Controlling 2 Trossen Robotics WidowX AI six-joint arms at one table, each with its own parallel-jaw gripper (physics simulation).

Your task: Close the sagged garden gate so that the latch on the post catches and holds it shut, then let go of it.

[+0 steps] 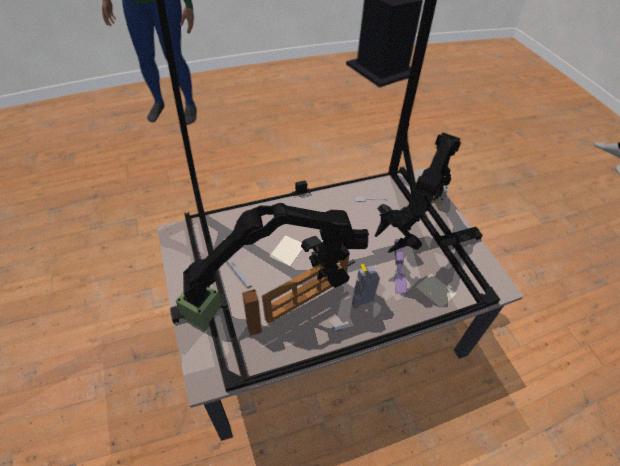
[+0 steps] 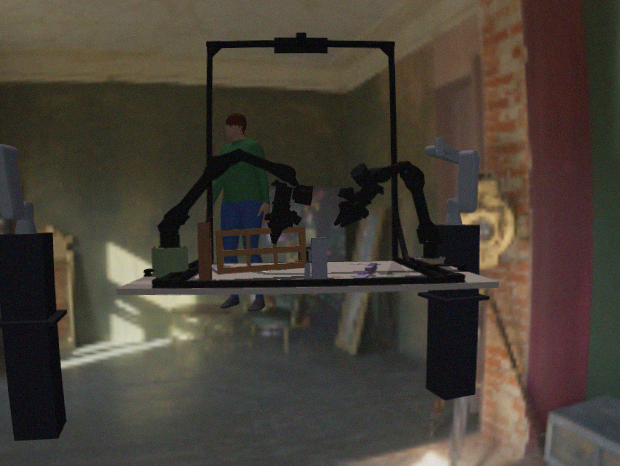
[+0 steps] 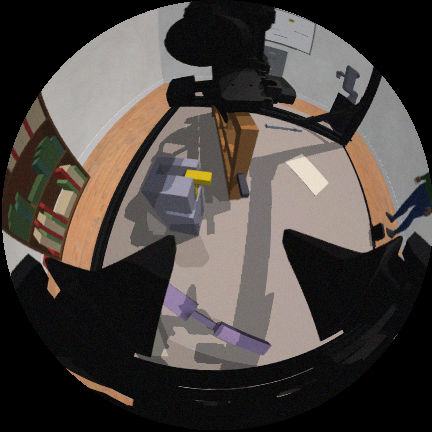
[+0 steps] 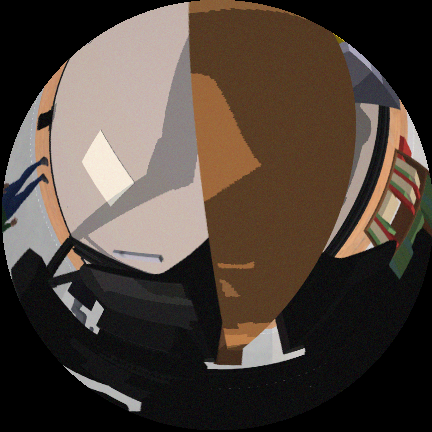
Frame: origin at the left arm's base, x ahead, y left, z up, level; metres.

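Seen in the pictures: left gripper, fingertip midpoint: (image 1: 381, 244) (image 2: 337, 226) (image 3: 230, 239); right gripper, fingertip midpoint: (image 1: 318, 276) (image 2: 273, 243) (image 3: 230, 120); left arm's base at its link origin: (image 2: 430, 257); right arm's base at its link origin: (image 1: 197, 296) (image 2: 169, 247).
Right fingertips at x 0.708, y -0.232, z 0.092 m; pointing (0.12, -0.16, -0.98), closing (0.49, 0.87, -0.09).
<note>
Offsets run from my right fingertips to a thing's middle. "pt": to the spot under its first point.
The brown gate @[0.043 m ahead, 0.044 m left, 0.035 m down] (image 1: 268, 308) (image 2: 302, 245) (image 3: 243, 150) (image 4: 280, 125) stands by the brown hinge post @[pt 0.222 m ahead, 0.109 m right, 0.012 m up] (image 1: 254, 313) (image 2: 204, 250). Its free end, with a dark stub @[pt 0.120 m back, 0.071 m left, 0.015 m down] (image 3: 243, 185), is beside and apart from the grey latch post @[pt 0.053 m back, 0.163 m left, 0.039 m down] (image 1: 368, 290) (image 2: 319, 258) (image 3: 175, 192) (image 4: 372, 80). A yellow latch @[0.093 m back, 0.122 m left, 0.008 m down] (image 1: 363, 268) (image 3: 200, 177) projects from the post toward the gate. My right gripper (image 2: 275, 239) is shut on the gate's top near the free end; the arm partly hides the grip. My left gripper (image 1: 383, 242) (image 3: 230, 239) is open and empty, raised above the table beyond the latch post.
A purple tool @[0.256 m back, 0.220 m left, 0.109 m down] (image 1: 399, 273) (image 3: 240, 338) lies past the latch post, below my left gripper. A cream sheet @[0.134 m back, 0.184 m right, 0.119 m down] (image 1: 287, 250) (image 3: 307, 174) (image 4: 107, 167) and a grey bar @[0.042 m ahead, 0.292 m right, 0.115 m down] (image 1: 239, 274) (image 3: 283, 128) (image 4: 138, 256) lie behind the gate. Black frame rails border the table.
</note>
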